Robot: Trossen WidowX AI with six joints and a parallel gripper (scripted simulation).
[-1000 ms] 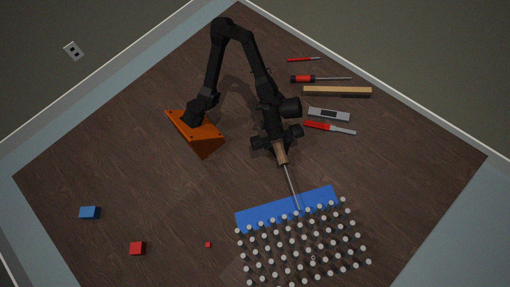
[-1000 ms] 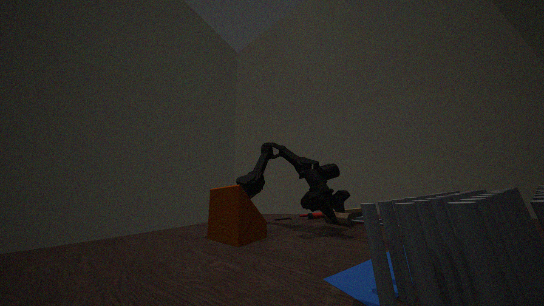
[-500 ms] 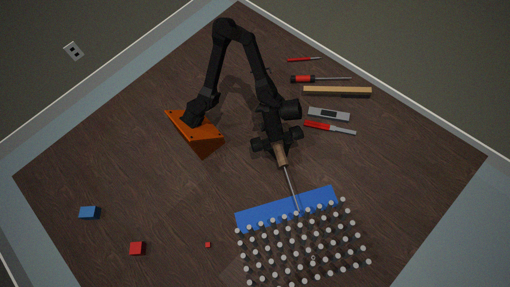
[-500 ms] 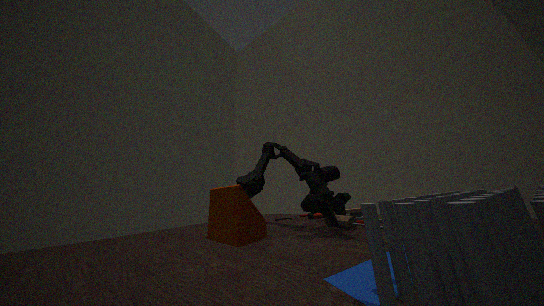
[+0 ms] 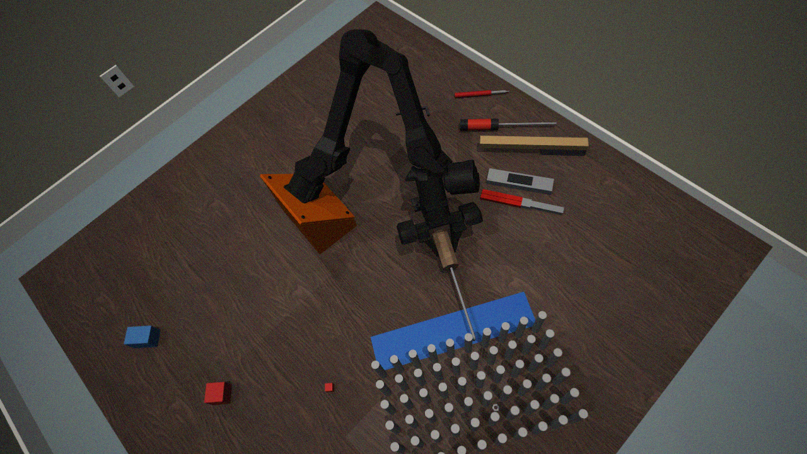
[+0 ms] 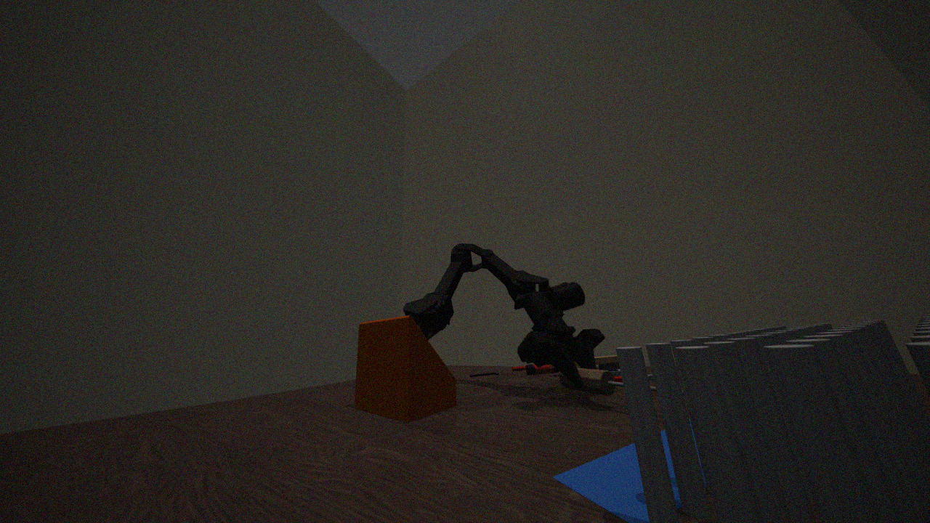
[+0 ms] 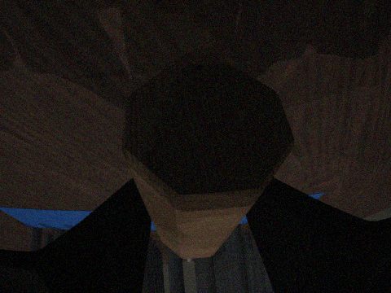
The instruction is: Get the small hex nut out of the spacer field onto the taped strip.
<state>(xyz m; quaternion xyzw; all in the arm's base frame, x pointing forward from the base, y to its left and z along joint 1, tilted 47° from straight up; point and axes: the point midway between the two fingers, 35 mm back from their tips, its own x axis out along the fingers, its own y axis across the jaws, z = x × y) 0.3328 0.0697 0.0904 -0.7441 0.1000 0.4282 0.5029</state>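
My gripper tip is now 13 cm to the left of the blue taped strip, 11 cm short of it and 3 cm above it. Also, from my gripper tip: grey block (27 cm to the left, 2 cm below, 2 cm ahead); then wooden-handled rod (8 cm ahead, 6 cm to the right); then hex nut (28 cm ahead, 21 cm to the right, 3 cm below).
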